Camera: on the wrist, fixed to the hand. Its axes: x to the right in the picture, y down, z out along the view.
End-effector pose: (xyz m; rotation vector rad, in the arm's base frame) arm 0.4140 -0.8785 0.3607 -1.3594 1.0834 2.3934
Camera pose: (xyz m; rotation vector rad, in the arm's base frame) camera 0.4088 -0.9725 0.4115 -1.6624 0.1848 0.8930
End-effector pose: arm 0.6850 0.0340 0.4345 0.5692 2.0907 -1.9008
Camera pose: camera 0.7493 0.0814 0.3634 0.4606 -1.4183 1.4653
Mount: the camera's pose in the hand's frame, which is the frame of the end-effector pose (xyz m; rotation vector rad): -0.0204 0.0955 -0.0436 0.2787 0.4278 -1.4573
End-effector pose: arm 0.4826 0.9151 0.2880 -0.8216 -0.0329 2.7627
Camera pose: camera 0.4998 0.8154 0.2532 -0.7903 -0.1081 1.1832
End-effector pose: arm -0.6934 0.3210 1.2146 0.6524 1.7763 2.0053
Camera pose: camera -0.6997 0.2618 1.3034 -0.8975 1.8075 0.8657
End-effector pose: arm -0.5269 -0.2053 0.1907 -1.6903 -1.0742 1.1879
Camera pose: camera -0.4706 -0.2614 0.1192 -0.5219 -1.3230 -0.0003
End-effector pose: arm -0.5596 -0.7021 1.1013 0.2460 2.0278 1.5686
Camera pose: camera -0.5838 -0.7193 1.2040 -1.2737 1.8226 0.3938
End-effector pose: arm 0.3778 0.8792 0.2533 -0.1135 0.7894 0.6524
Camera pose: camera 0.2843 0.9309 0.2499 -0.5179 0.9617 -0.8861
